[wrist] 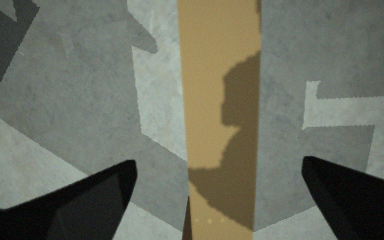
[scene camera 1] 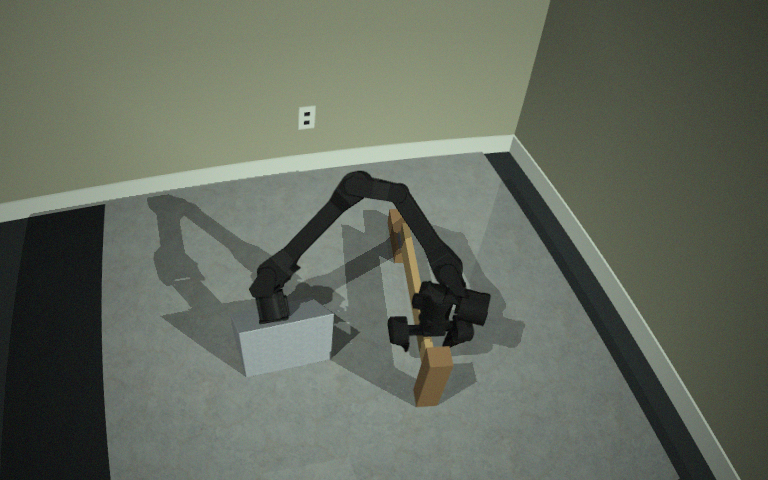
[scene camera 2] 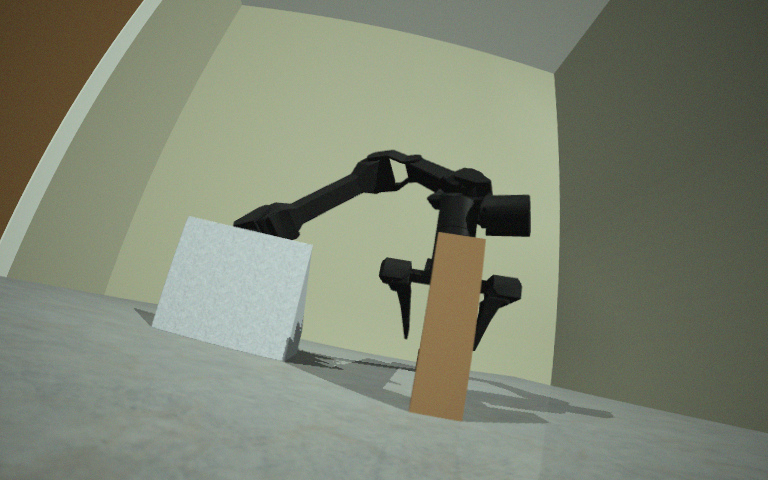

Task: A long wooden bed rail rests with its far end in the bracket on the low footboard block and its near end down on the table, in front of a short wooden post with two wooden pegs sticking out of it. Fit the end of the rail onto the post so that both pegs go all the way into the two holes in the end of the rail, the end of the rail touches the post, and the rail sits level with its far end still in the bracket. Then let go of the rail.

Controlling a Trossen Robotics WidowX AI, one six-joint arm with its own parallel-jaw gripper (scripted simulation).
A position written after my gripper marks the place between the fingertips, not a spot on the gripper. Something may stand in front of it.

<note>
My gripper [scene camera 2: 439, 345] is open and holds nothing. Also in view: a wooden bed rail [scene camera 1: 408, 254] and a wooden post [scene camera 2: 444, 358].
The wooden bed rail shows as well in the wrist view [wrist: 220, 55]. My gripper shows as well in the wrist view [wrist: 217, 166] and in scene camera 1 [scene camera 1: 424, 349]. The wooden post also shows in scene camera 1 [scene camera 1: 437, 363]. Scene camera 2 misses the wooden bed rail, which is hidden by the wooden post.
</note>
